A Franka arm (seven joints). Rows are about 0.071 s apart.
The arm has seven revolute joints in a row. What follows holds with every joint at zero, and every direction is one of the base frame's.
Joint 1 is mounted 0.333 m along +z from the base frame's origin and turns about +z.
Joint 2 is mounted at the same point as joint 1 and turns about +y.
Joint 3 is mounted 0.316 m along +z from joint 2 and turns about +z.
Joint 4 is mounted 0.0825 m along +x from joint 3 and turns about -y.
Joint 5 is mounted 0.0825 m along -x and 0.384 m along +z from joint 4 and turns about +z.
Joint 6 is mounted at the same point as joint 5 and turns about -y.
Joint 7 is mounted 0.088 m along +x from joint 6 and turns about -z.
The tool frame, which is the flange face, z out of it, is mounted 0.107 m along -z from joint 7; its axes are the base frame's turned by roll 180, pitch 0 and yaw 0 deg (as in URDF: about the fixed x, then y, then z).
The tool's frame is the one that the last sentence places.
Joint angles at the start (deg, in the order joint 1, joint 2, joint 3, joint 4, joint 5, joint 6, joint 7):
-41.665 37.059 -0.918 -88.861 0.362 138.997 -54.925
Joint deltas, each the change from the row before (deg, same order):
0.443 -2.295 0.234 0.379 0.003 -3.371 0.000
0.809 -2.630 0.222 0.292 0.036 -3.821 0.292
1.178 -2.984 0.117 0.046 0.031 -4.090 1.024
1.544 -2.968 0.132 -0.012 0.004 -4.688 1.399
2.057 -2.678 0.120 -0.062 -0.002 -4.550 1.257
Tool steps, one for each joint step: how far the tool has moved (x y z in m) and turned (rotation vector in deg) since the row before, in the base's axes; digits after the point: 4 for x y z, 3 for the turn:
0.0037 0.0076 0.0257 0.600 0.399 0.624
0.0048 0.0125 0.0283 0.781 0.512 0.692
0.0045 0.0171 0.0300 0.925 0.609 0.270
0.0046 0.0225 0.0279 1.341 1.152 0.301
0.0064 0.0280 0.0239 1.353 1.412 0.947

